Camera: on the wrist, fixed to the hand. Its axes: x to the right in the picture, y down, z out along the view.
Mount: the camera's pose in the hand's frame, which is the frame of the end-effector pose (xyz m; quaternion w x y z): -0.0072 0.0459 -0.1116 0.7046 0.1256 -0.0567 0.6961
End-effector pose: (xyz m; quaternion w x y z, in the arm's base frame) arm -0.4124 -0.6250 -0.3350 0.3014 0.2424 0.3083 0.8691
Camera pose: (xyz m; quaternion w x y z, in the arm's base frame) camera -0.4923 -0.7022 -0.3827 0.4056 -0.4725 -0.1406 -0.7697
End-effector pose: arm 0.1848 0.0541 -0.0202 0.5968 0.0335 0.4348 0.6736
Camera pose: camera 0.0883 -0.0087 -0.0572 0.0279 -0.4394 -0.3338 -0.8335
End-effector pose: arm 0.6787 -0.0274 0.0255 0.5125 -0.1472 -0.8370 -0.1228
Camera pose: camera 0.7906 -0.0255 0.0712 0.4176 -0.6290 -0.5318 0.3837
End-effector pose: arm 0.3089 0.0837 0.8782 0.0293 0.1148 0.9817 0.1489
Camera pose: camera 0.3156 0.0928 0.9986 0.0418 -0.7764 -0.6288 0.0045
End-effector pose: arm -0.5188 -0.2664 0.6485 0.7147 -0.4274 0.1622 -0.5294
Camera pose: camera -0.5696 -0.3056 0.5460 0.9349 -0.1285 0.3048 0.1283
